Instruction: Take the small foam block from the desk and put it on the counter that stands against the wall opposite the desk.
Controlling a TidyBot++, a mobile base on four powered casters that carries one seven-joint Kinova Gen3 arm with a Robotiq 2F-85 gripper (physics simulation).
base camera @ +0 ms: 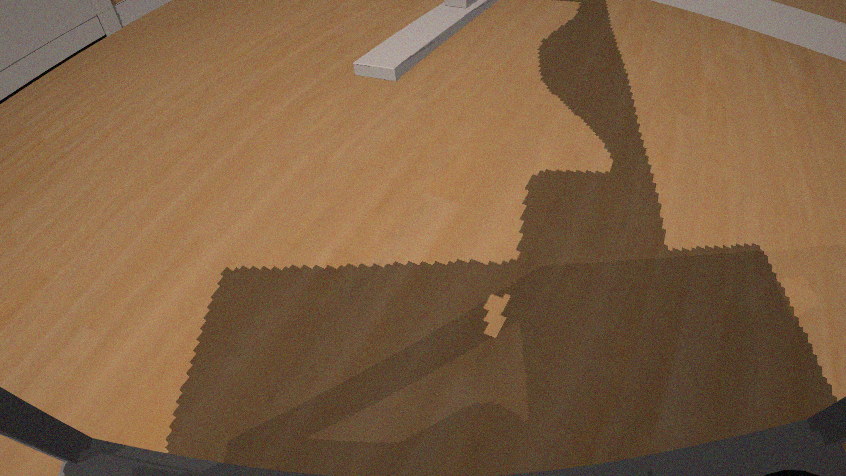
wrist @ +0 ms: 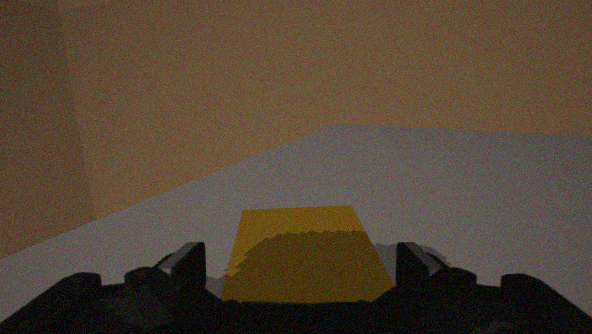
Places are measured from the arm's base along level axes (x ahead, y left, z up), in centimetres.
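Pixels of known places: gripper, fingertip midpoint: [wrist: 300, 263].
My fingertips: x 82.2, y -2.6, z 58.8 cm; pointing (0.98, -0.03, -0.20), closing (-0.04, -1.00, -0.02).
Note:
Behind a point stands the place of what it marks.
The small foam block [wrist: 306, 255] @(x 81.1, y -2.9, z 59.8 cm) is yellow and stands on the grey desk top [wrist: 450, 190] @(x 100.5, y -17.9, z 55.3 cm) in the wrist view, low in the middle. My gripper [wrist: 300, 263] @(x 82.2, y -2.6, z 58.8 cm) is open. One fingertip is on each side of the block, with a gap between each finger and the block. The block's lower part is hidden behind the gripper's dark body. The gripper's shadow falls over much of the block. The block and the gripper do not show in the base camera view. The counter against the opposite wall cannot be made out in either view.
In the base camera view a flat white foot [base camera: 414, 44] with a post on it lies on the wooden floor [base camera: 295, 177] @(x 52.1, y 17.5, z -39.7 cm) ahead. A white cabinet [base camera: 47, 35] @(x 127.9, y 125.5, z -28.7 cm) stands at the top left. A pale strip [base camera: 769, 20] @(x 108.7, y -88.7, z -35.7 cm) runs along the top right. Shadows cover the near floor.

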